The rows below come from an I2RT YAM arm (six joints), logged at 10 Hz.
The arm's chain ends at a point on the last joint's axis. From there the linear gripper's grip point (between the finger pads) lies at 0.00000 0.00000 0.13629 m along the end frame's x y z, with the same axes.
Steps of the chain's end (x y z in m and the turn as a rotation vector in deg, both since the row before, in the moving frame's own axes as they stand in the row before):
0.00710 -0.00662 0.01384 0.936 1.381 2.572
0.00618 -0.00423 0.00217 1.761 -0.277 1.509
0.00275 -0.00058 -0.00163 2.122 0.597 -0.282
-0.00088 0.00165 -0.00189 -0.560 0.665 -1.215
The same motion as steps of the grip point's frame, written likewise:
0.01043 -0.00877 0.01378 0.936 1.381 2.572
0.00558 -0.00843 0.00210 1.761 -0.277 1.509
0.00416 -0.00563 -0.00173 2.122 0.597 -0.282
0.00072 0.00297 -0.00191 -0.560 0.665 -1.215

